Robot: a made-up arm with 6 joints.
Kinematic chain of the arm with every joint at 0, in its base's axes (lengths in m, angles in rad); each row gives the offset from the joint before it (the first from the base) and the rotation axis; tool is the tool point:
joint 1: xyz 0 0 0.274 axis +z
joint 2: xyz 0 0 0 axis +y
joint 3: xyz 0 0 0.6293 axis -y
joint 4: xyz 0 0 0 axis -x
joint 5: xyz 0.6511 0 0 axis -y
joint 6: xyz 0 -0.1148 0 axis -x
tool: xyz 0 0 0
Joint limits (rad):
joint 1: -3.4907..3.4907
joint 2: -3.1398..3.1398
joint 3: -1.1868..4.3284
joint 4: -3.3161..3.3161
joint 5: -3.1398..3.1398
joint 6: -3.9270..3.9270
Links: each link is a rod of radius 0.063 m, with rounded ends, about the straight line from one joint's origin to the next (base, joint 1, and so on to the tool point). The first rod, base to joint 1, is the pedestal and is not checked.
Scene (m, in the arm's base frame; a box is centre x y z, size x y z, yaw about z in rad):
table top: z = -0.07
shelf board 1: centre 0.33 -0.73 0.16 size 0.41 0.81 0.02 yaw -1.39
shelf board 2: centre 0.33 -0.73 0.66 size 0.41 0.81 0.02 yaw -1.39
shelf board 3: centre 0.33 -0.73 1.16 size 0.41 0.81 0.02 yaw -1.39
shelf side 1: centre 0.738 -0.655 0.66 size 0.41 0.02 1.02 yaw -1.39
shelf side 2: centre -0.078 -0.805 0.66 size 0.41 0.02 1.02 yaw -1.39
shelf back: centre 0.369 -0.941 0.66 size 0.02 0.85 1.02 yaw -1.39
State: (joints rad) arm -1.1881 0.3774 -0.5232 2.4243 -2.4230 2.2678
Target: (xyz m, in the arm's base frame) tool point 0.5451 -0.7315 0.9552
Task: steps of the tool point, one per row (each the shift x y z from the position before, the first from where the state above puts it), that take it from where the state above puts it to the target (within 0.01 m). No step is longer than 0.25 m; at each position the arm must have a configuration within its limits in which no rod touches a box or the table.
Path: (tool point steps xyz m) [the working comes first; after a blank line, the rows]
Joints at the target: -1.0156 0.4285 0.4658 2.3138 -2.4230 2.2678
Straight joint move there: touches shelf board 2.

1: -0.0155 0.1172 0.0058
2: -0.0275 0.1178 -0.0058
3: 0.0926 -0.0222 0.1629
4: 0.0630 0.0403 0.1934
5: 0.0076 0.0929 0.2033
6: 0.0571 -0.1440 0.0278
7: 0.0301 -0.1579 -0.0002
8: -0.0023 -0.1627 -0.0276

